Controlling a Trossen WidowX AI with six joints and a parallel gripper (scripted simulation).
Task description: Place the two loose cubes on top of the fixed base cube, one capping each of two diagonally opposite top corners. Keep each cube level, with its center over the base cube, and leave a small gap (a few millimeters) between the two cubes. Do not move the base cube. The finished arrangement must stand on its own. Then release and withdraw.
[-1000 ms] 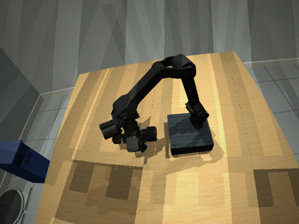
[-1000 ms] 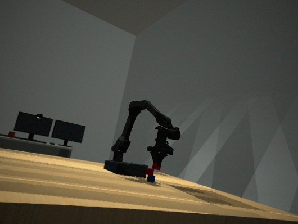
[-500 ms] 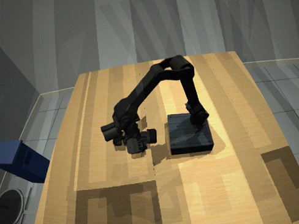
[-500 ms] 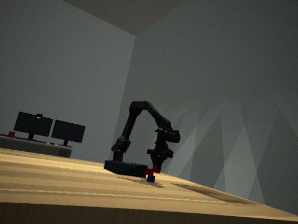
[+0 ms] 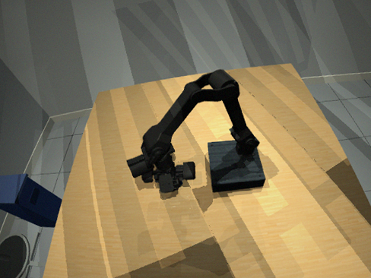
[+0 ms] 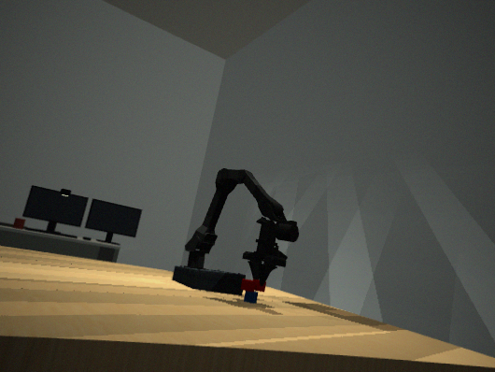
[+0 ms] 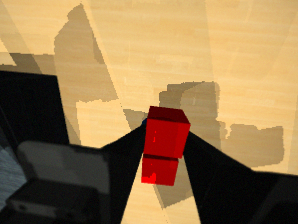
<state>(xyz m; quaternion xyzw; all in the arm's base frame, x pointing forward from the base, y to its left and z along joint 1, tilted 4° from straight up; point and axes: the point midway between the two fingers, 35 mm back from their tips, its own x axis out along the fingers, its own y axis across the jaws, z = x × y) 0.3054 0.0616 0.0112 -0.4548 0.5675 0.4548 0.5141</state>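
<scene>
My gripper tip is now 4 cm above the blue cube and 2 cm to the left of it.
</scene>
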